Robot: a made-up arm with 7 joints.
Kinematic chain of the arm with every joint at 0, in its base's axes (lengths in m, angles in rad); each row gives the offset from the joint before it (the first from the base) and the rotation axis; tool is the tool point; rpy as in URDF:
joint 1: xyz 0 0 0.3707 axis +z
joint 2: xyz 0 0 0 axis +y
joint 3: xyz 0 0 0.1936 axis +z
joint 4: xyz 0.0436 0 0 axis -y
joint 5: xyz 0.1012 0 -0.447 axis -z
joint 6: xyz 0 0 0 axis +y
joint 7: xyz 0.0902 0 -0.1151 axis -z
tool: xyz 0 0 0 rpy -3.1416 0 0
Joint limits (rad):
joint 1: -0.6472..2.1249
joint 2: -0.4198..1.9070
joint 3: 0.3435..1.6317
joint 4: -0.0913..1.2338
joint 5: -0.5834..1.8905
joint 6: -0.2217..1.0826
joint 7: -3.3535..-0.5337
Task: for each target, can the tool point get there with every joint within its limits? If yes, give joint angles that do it. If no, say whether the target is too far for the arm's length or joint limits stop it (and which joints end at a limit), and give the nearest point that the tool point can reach.
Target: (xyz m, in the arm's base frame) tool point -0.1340 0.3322 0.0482
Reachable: yes | joints 0.7633 0.0029 1.1618 0.3268 -0.2964 0.4381 -2.3286
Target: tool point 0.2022 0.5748 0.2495
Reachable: yes | joints -0.3013 1.6581 1.4314 1.1307 1.6054 0.4369 -1.9698
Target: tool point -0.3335 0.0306 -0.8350
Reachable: no: too far | nearest point -0.2004 0.0184 -0.2623 | short by 0.588 m
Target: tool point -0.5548 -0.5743 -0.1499
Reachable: no: too far | nearest point -0.4024 -0.3266 0.0024 | short by 0.328 m
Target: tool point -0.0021 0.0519 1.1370
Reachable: no: joint limits stop it (at a limit: joint 2, joint 3, joint 4, joint 6) | nearest point -0.0199 0.4917 0.8095 | short by 0.549 m
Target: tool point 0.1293 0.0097 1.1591
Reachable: no: joint limits stop it (at a limit: joint 2, joint 3, joint 4, joint 6) | nearest point 0.4908 0.0368 0.8096 | short by 0.504 m
